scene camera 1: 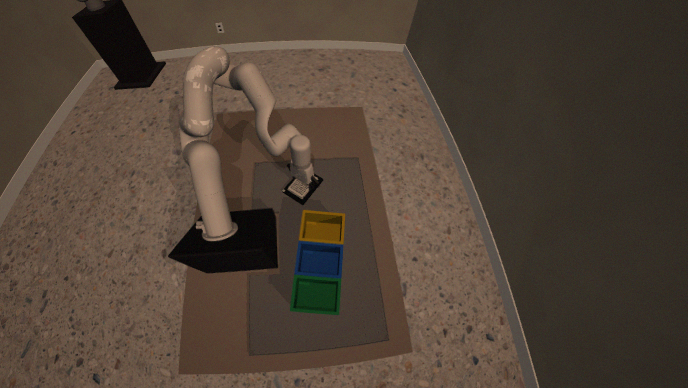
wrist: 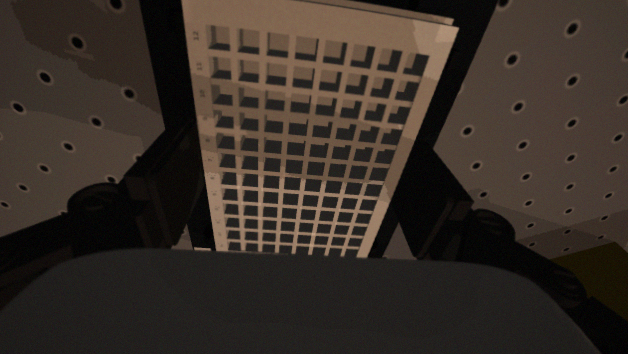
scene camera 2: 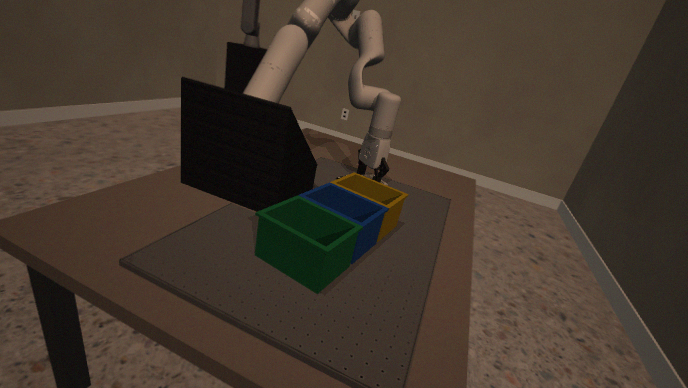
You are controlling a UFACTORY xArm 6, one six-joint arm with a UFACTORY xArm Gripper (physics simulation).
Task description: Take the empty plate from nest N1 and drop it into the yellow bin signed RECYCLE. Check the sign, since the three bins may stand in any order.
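Places are measured from the arm's base along level axes (x back, y right, z up), in metres.
Where they show: gripper, fingertip midpoint: (scene camera 1: 303, 183) (wrist: 303, 159); arm's base, link origin: (scene camera 1: 220, 231) (scene camera 2: 249, 119).
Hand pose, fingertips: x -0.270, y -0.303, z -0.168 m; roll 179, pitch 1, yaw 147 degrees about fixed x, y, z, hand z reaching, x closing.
Each offset is from my fingertips to the top centre of the thing. "spot": to the spot under its first point. Level surfaces: height alone.
The pale plate {dy +0.004, dx +0.002, dz +0.006 m} (scene camera 1: 299, 188) (wrist: 310, 21) with a grid of square wells sits in a black nest (scene camera 1: 302, 201) (wrist: 162, 65); no N1 label is readable. My gripper (scene camera 1: 304, 176) (scene camera 2: 371, 175) (wrist: 303, 159) is open, its fingers spread on either side of the plate near its long sides, with black nest showing between. Exact finger height is unclear. The plate's near end is hidden by the gripper body in the wrist view. The yellow bin {dy +0.370, dx -0.081, dz +0.080 m} (scene camera 1: 324, 230) (scene camera 2: 392, 220) (wrist: 600, 275) stands beside the nest. No RECYCLE sign is readable in these views.
A blue bin (scene camera 1: 320, 260) (scene camera 2: 367, 245) adjoins the yellow bin, and a green bin {spot: dy +0.494, dx -0.069, dz -0.014 m} (scene camera 1: 316, 295) (scene camera 2: 300, 255) adjoins the blue one. All three stand on a grey perforated board {dz -0.020 m} (scene camera 1: 357, 320) (scene camera 2: 225, 280). The black arm base (scene camera 1: 240, 257) (scene camera 2: 235, 145) stands beside the board.
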